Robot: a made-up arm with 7 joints.
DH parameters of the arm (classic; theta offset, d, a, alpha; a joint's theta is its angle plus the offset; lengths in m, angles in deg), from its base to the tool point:
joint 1: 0 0.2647 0 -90
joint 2: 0 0 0 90
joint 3: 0 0.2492 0.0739 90
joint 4: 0 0 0.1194 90
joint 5: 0 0.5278 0 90
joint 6: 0 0 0.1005 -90
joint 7: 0 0.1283 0 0
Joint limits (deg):
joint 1: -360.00..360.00
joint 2: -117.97..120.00
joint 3: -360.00..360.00
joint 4: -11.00..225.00
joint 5: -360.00..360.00
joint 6: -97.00..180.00
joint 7: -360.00..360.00
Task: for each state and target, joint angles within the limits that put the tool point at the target. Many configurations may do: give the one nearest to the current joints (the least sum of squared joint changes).
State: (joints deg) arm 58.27 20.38 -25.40 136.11 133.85 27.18 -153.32
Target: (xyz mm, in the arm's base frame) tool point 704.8 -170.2 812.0
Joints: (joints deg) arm 29.27 13.46 -48.15 119.41 133.59 18.96 -153.32
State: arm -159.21 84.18 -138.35 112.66 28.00 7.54 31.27
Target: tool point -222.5 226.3 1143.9
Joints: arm -169.18 46.58 -149.99 118.86 27.12 14.00 31.27
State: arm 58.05 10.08 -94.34 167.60 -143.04 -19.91 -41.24
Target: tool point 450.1 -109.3 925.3
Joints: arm 52.98 11.51 -95.01 143.27 -147.99 -42.30 -41.24
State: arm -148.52 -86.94 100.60 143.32 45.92 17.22 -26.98
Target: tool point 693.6 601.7 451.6
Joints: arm -134.88 -82.25 99.34 165.62 46.68 0.85 -26.98
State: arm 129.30 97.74 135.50 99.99 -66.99 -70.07 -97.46
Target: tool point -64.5 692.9 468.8
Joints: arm 92.73 113.37 159.21 109.24 -69.92 -80.03 -97.46
